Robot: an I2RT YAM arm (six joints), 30 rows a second.
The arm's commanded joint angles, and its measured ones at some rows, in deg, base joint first. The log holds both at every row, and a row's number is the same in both.
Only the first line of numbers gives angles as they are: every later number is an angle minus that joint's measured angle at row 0.
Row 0, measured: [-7.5, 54.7, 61.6, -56.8, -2.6, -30.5]
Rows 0 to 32, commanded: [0.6, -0.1, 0.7, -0.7, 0.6, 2.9]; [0.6, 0.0, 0.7, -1.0, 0.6, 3.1]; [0.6, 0.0, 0.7, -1.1, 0.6, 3.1]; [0.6, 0.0, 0.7, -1.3, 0.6, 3.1]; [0.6, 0.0, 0.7, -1.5, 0.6, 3.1]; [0.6, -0.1, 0.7, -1.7, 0.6, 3.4]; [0.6, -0.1, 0.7, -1.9, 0.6, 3.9]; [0.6, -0.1, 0.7, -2.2, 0.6, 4.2]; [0.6, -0.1, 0.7, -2.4, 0.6, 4.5]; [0.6, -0.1, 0.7, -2.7, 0.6, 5.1]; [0.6, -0.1, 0.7, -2.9, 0.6, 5.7]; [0.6, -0.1, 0.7, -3.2, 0.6, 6.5]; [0.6, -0.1, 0.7, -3.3, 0.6, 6.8]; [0.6, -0.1, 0.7, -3.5, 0.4, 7.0]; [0.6, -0.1, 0.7, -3.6, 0.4, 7.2]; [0.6, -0.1, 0.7, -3.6, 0.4, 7.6]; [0.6, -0.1, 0.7, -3.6, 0.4, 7.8]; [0.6, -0.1, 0.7, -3.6, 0.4, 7.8]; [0.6, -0.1, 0.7, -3.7, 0.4, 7.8]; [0.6, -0.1, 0.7, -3.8, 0.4, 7.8]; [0.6, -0.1, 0.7, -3.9, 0.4, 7.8]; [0.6, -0.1, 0.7, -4.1, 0.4, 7.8]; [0.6, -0.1, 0.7, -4.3, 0.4, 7.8]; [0.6, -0.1, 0.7, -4.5, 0.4, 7.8]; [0.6, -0.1, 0.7, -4.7, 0.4, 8.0]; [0.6, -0.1, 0.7, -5.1, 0.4, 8.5]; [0.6, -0.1, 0.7, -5.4, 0.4, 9.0]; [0.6, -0.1, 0.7, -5.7, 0.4, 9.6]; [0.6, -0.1, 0.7, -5.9, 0.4, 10.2]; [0.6, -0.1, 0.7, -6.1, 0.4, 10.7]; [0.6, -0.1, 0.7, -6.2, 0.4, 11.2]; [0.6, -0.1, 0.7, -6.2, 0.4, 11.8]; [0.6, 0.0, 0.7, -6.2, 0.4, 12.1]
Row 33, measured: [0.3, 0.0, 0.0, -6.0, 0.7, 9.4]
